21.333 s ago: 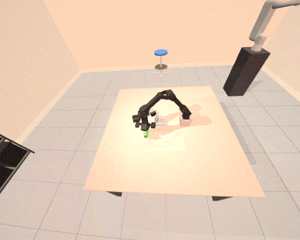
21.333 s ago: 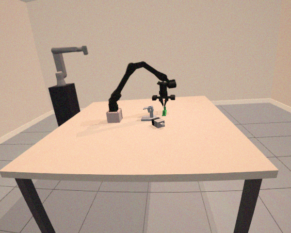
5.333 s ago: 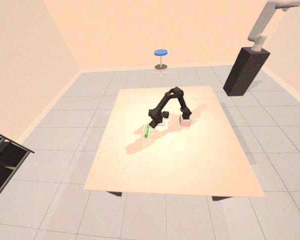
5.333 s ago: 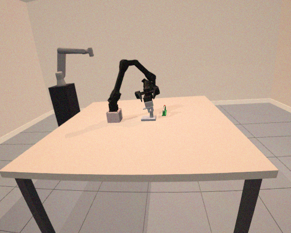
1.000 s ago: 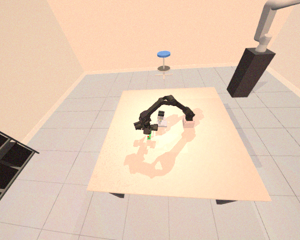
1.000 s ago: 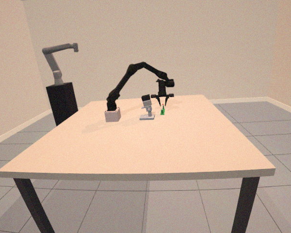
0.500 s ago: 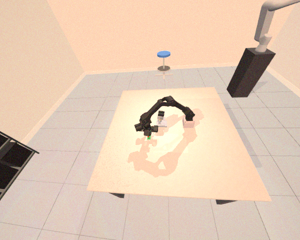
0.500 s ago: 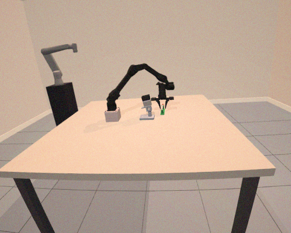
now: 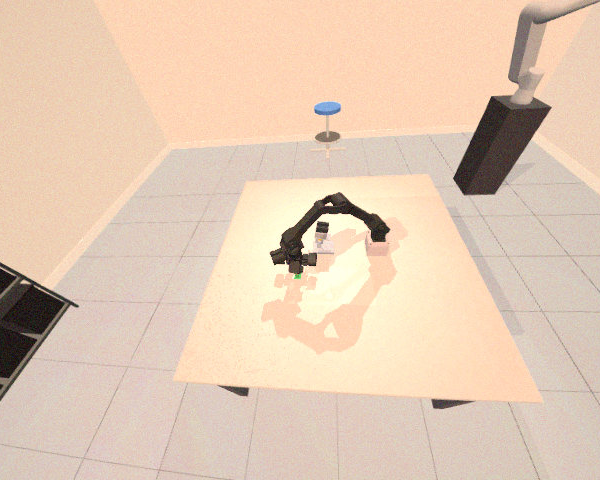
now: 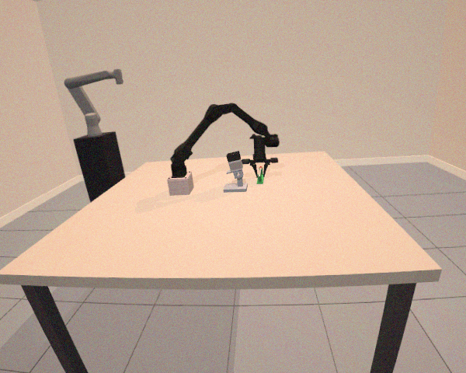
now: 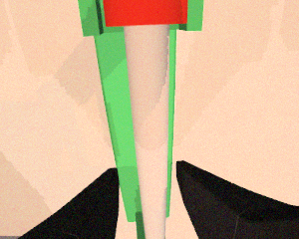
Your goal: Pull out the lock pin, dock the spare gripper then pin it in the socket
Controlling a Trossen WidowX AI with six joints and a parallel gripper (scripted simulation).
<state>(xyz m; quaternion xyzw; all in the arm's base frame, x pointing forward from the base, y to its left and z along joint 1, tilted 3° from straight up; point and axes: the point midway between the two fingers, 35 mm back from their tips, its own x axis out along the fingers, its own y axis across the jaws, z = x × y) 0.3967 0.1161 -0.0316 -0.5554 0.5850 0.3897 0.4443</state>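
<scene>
Now: gripper tip 10 mm to the right of the green cradle and 10 mm below it. Round my gripper tip: mount: 120 mm behind, 110 mm to the right, 40 mm above; then spare gripper: 110 mm behind, 110 mm to the right, 110 mm above.
</scene>
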